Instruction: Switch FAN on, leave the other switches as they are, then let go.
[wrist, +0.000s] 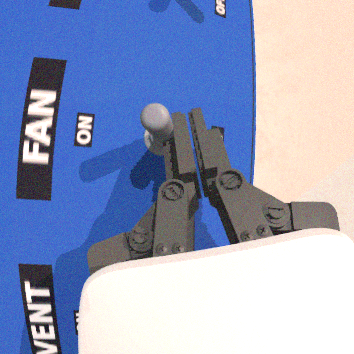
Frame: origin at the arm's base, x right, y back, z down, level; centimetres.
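Where they show: gripper, fingertip midpoint: (188, 127).
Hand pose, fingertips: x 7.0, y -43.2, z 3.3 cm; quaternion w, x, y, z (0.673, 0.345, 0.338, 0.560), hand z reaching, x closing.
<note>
Things, the pixels of their centre, and the offset from my fingertips. "pt": a spot on its surface instead. Level surfaces: height alone.
- FAN switch lever at a spot on its surface: (156, 120) pt dx -0.6, dy -1.4, dz -4.0 cm
- blue panel at its surface level: dz -0.2 cm
- black FAN label at the middle of its body: (38, 125) dx +0.4, dy -8.3, dz -1.8 cm
- VENT label at the middle of its body: (41, 322) dx -11.5, dy -9.7, dz -1.8 cm
- OFF label at a spot on its surface: (220, 7) pt dx +10.7, dy +3.3, dz +2.5 cm
- pale surface at its surface level: dz +9.8 cm
The FAN switch lever (156, 120) is a grey rounded stick on the blue panel (115, 75), right of the black FAN label (41, 129) and the small ON label (84, 130). It stands between the ON and OFF sides and leans clearly toward neither. My gripper (188, 127) is shut and empty, with its fingers on the OFF side of the lever. The left finger is right against the lever or very close to it; contact is hard to tell. The fingers hide most of the OFF label (219, 132).
The VENT label (42, 315) is at the lower left, its switch hidden behind the white gripper body (215, 300). Part of another OFF label (220, 7) and a lever's shadow show at the top. The panel's right edge runs beside a pale surface (305, 100).
</note>
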